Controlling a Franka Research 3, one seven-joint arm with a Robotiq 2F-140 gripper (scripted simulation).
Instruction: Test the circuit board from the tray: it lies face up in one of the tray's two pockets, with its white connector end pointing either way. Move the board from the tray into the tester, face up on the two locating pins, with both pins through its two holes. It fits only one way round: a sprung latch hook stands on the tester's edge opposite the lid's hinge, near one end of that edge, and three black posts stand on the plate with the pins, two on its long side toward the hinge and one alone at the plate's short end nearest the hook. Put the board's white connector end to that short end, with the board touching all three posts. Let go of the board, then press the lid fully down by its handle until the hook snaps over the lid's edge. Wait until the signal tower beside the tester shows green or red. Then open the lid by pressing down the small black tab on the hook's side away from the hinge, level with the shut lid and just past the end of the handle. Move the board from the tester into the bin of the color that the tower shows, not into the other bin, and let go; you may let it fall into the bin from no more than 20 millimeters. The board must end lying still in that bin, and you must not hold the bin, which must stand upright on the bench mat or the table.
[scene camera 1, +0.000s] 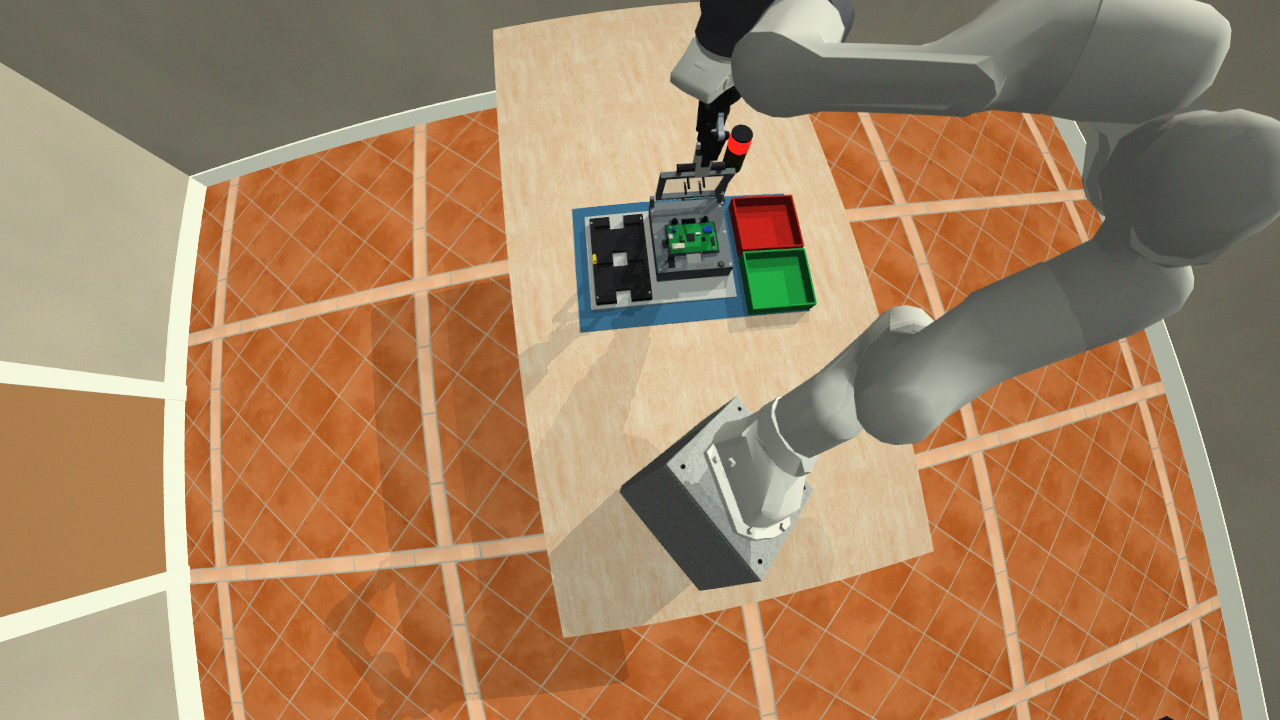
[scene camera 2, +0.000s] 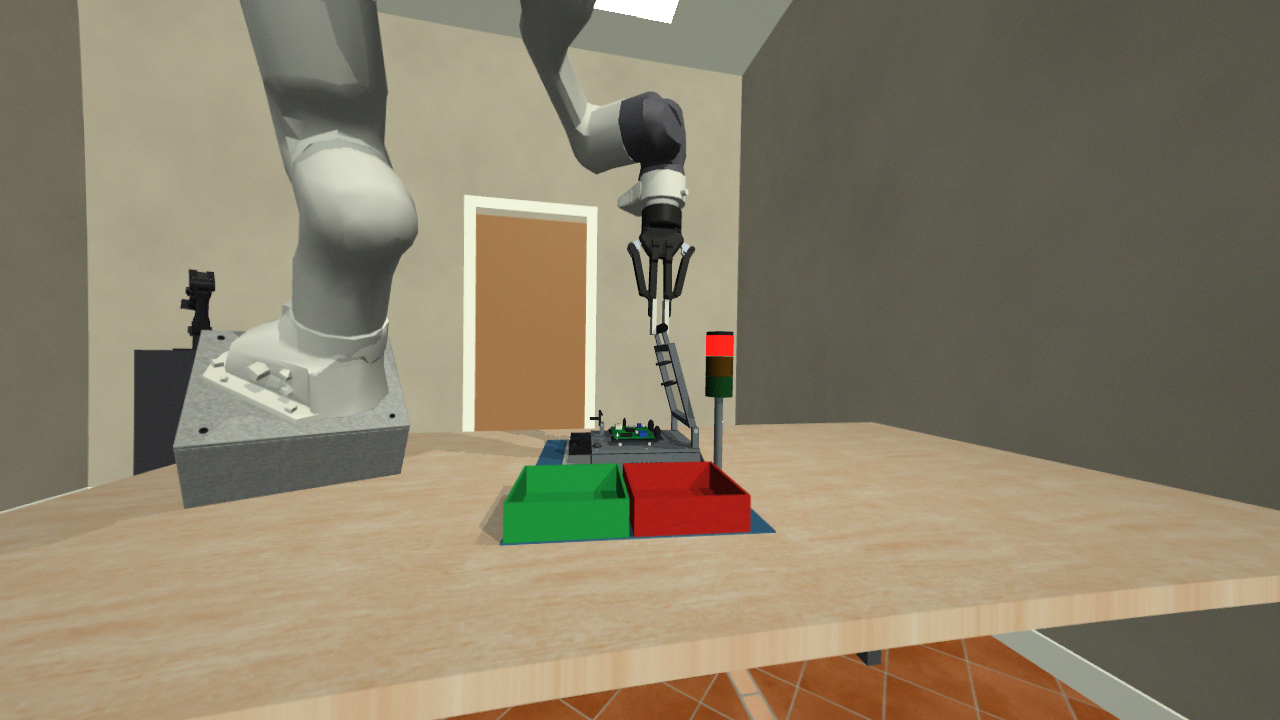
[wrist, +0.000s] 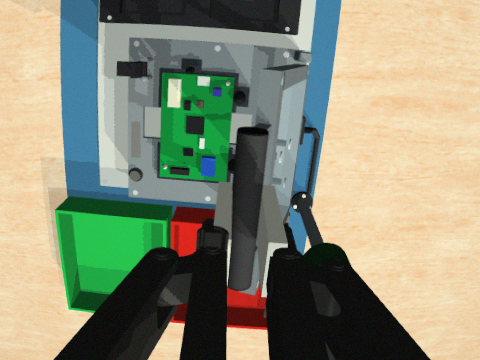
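Note:
In scene camera 2, my gripper (scene camera 2: 659, 334), a green bin (scene camera 2: 527, 517), a red bin (scene camera 2: 655, 515). In scene camera 1, a green circuit board (scene camera 1: 684, 238), the green bin (scene camera 1: 782, 277), the red bin (scene camera 1: 771, 221). In the wrist view, the green circuit board (wrist: 196, 110), the green bin (wrist: 96, 254), the red bin (wrist: 246, 311).

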